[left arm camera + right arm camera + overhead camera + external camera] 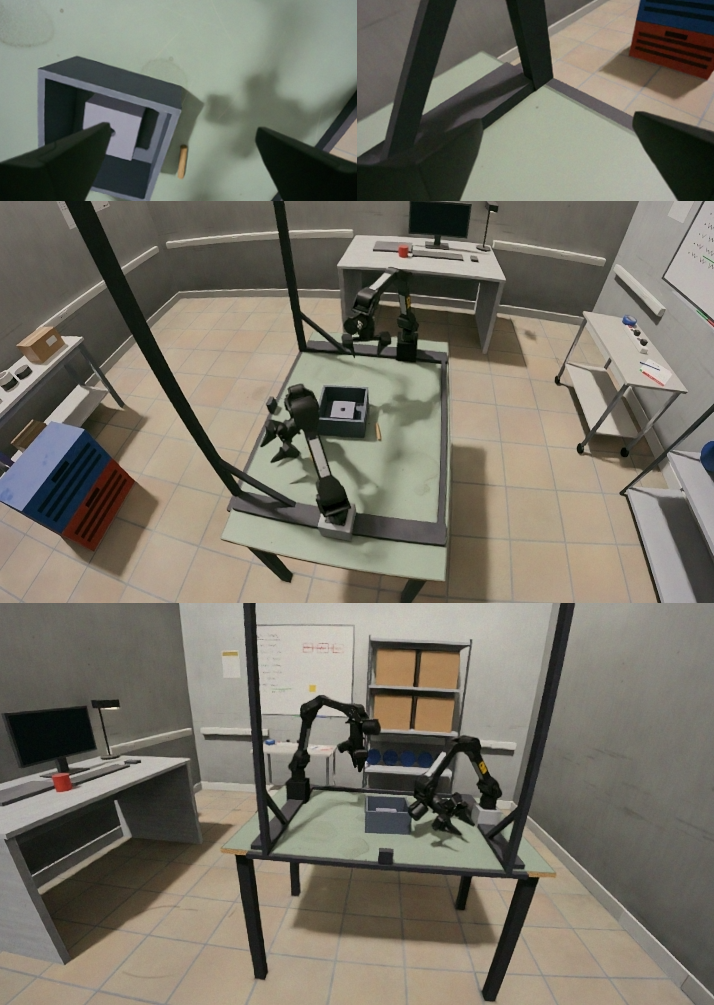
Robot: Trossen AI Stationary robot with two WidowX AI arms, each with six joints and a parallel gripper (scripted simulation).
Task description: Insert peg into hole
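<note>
My right hand is 31 cm short of the wooden peg, 27 cm to the right of it and 11 cm above it. The rest, counted from my right hand: dark frame rail (56 cm ahead, 36 cm to the left, 10 cm below); then plate (30 cm to the left, 15 cm ahead, 7 cm below); then box (30 cm to the left, 15 cm ahead, 9 cm below).
</note>
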